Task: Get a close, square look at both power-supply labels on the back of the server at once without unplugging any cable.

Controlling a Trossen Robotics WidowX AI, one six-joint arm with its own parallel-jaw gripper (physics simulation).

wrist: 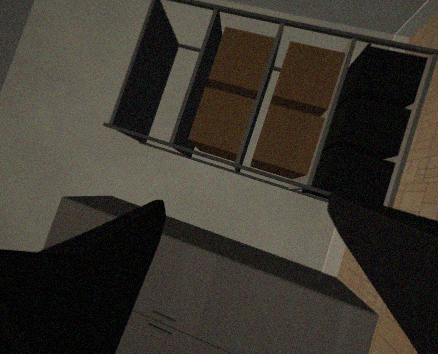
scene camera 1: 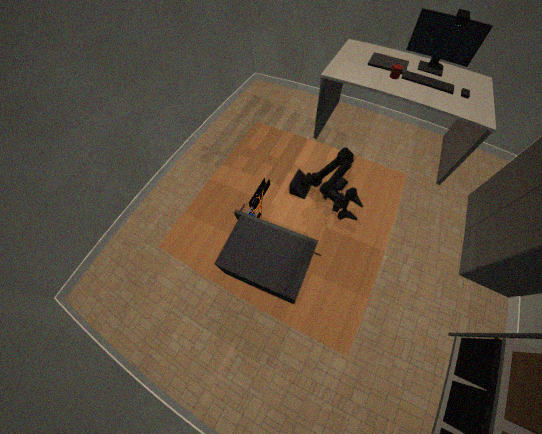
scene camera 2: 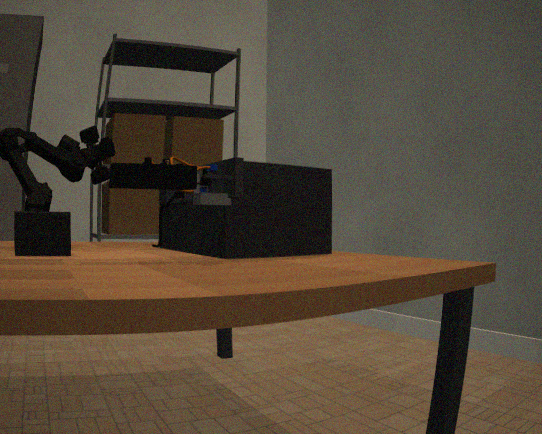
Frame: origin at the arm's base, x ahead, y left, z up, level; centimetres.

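Where they show: gripper, between the fingertips: [wrist: 244,204] [scene camera 1: 359,213]; arm's base, origin of its link: [scene camera 1: 304,181] [scene camera 2: 34,233].
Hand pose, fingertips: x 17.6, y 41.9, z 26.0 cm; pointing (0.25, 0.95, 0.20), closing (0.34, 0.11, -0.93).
Note:
Things, the pixels of their top centre, and the offset from my fingertips. "spot": a spot on its surface instead. Level surfaces: height alone.
- wooden table, height of its surface: dz -31.2 cm
- blue connector, a spot on its surface: [scene camera 2: 214,167] spot: dx +28.5, dy -49.6, dz -10.1 cm
- grey block, a spot on its surface: [scene camera 2: 212,199] spot: dx +26.6, dy -55.6, dz -17.9 cm
- long black part, a spot on its surface: [scene camera 2: 152,176] [scene camera 1: 257,191] spot: dx +12.6, dy -57.0, dz -13.3 cm
The server [scene camera 1: 270,257] [scene camera 2: 285,210] is a big dark box on the wooden table [scene camera 1: 310,320] [scene camera 2: 400,272]. Orange cables [scene camera 2: 179,160], a blue connector [scene camera 2: 214,167] and a grey block [scene camera 2: 212,199] show at its back. A long black part [scene camera 1: 260,192] [scene camera 2: 152,176] sticks out from that back. No power-supply label can be made out in any view; the server does not show in the wrist view. My gripper [scene camera 1: 359,211] [wrist: 244,204] is open and empty, above the table and apart from the server, pointing away from its back towards the room's side.
The wrist view shows a shelf rack [wrist: 191,80] with brown boxes [wrist: 247,55] and a grey cabinet [wrist: 250,305]. A white desk [scene camera 1: 360,77] with a monitor [scene camera 1: 447,37] and a red mug [scene camera 1: 396,71] stands beyond the table. The arm's base [scene camera 1: 300,184] [scene camera 2: 42,234] is on the table.

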